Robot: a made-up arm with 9 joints. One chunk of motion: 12 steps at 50 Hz.
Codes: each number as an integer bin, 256 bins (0 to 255) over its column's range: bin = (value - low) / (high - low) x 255, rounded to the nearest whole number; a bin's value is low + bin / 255 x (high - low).
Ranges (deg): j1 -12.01..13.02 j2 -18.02..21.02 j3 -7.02..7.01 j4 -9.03..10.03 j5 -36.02..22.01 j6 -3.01..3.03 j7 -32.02..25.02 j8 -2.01..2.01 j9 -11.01..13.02
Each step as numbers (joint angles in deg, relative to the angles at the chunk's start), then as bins.
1 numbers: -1.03 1.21 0.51 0.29 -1.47 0.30 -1.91 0.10 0.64
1 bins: 112 126 137 125 152 140 135 134 124
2 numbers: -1.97 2.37 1.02 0.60 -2.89 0.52 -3.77 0.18 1.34
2 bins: 102 133 146 129 146 149 126 139 131
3 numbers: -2.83 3.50 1.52 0.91 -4.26 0.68 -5.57 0.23 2.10
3 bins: 94 141 155 133 140 156 118 142 139
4 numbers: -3.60 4.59 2.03 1.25 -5.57 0.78 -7.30 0.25 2.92
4 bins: 86 148 164 138 134 160 111 143 148
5 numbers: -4.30 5.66 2.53 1.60 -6.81 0.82 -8.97 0.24 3.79
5 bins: 79 155 174 142 128 162 103 143 157
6 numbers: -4.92 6.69 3.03 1.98 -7.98 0.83 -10.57 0.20 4.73
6 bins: 72 161 183 147 123 162 96 140 167
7 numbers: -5.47 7.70 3.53 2.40 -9.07 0.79 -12.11 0.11 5.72
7 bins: 67 168 192 153 118 160 89 134 178
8 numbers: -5.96 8.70 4.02 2.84 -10.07 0.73 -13.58 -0.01 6.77
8 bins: 62 175 201 159 114 158 82 127 189
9 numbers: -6.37 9.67 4.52 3.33 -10.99 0.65 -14.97 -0.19 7.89
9 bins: 57 181 210 165 110 155 76 115 201
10 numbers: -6.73 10.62 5.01 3.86 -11.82 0.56 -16.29 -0.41 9.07
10 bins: 54 187 219 172 106 151 70 101 213
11 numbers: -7.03 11.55 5.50 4.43 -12.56 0.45 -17.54 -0.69 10.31
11 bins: 51 193 228 180 103 146 65 84 226
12 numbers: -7.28 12.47 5.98 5.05 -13.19 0.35 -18.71 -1.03 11.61
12 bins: 48 199 236 188 100 142 60 62 240
